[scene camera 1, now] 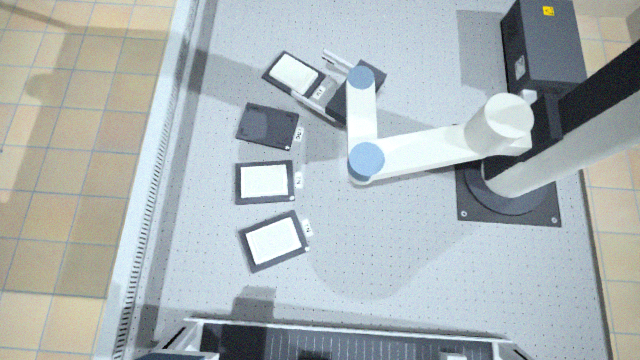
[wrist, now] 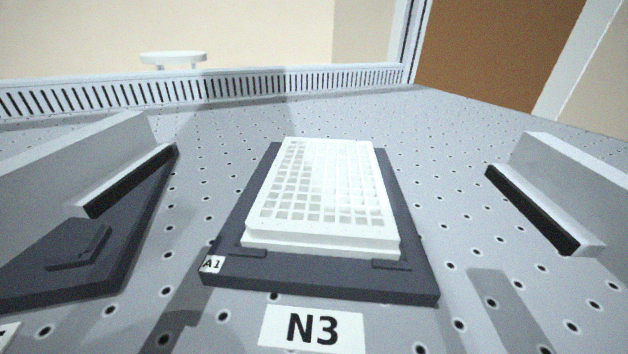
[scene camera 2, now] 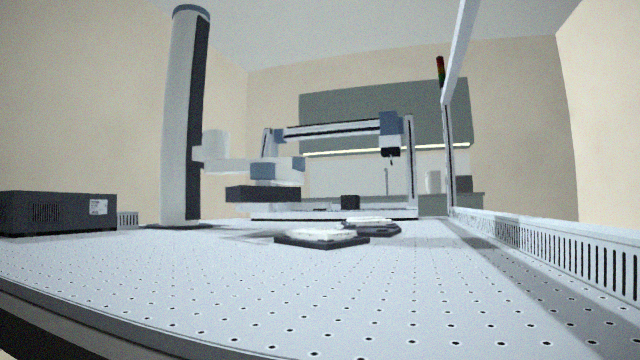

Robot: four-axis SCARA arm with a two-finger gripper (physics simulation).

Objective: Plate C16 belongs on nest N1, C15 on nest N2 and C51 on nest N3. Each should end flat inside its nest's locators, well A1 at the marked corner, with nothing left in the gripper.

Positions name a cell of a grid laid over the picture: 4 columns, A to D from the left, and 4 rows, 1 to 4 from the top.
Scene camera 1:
my gripper: B1
plate C15: B1
plate C51: B3
plate C16: B3
nest N2: B3
nest N1: B3
dark out nest: B2
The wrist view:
my gripper: C2
plate C15: C3
nest N3: C4
dark out nest: A3
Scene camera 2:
my gripper: B3
plate C15: B3
nest N3: B3
